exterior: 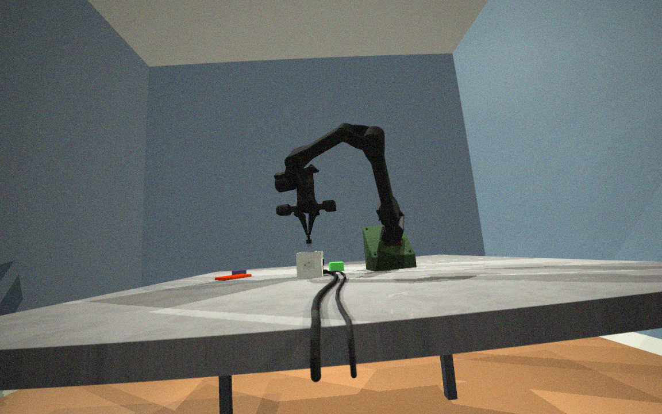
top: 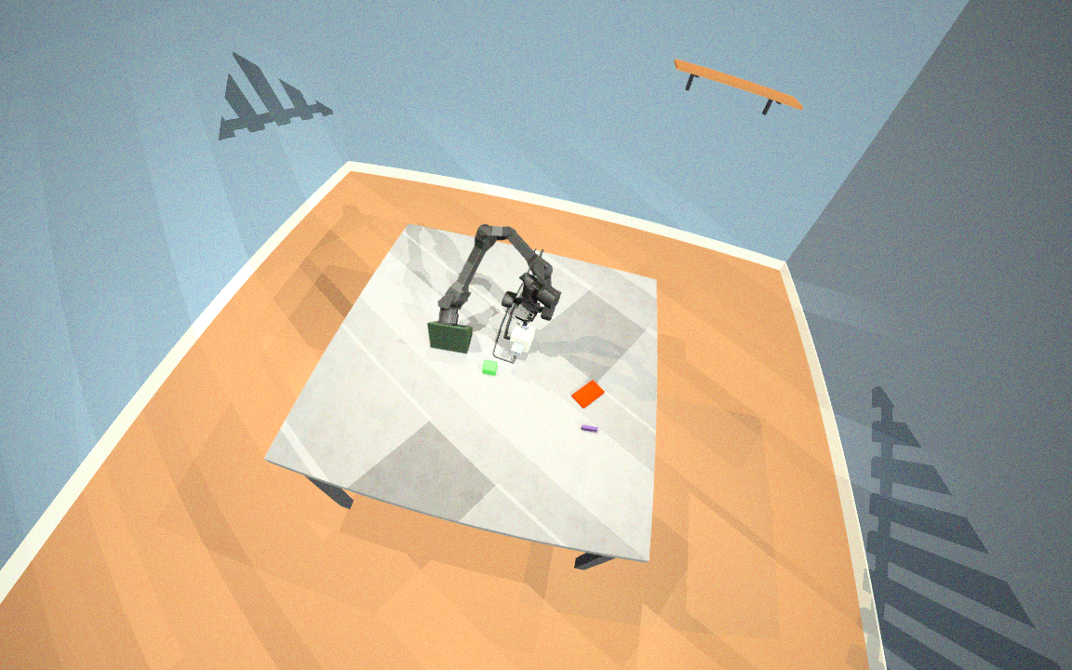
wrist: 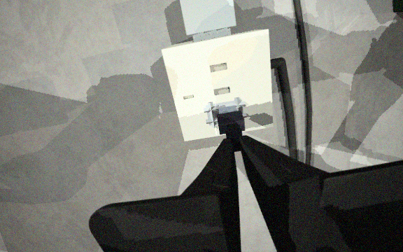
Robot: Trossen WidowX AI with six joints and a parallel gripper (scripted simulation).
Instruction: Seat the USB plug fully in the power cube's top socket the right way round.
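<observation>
My gripper tip is 2 cm above the dark USB plug. From my gripper tip the other things lie so: purple piece (31 cm ahead, 33 cm to the right, 12 cm below); then orange flat piece (29 cm ahead, 18 cm to the right, 12 cm below); then green block (9 cm behind, 17 cm to the right, 11 cm below).
</observation>
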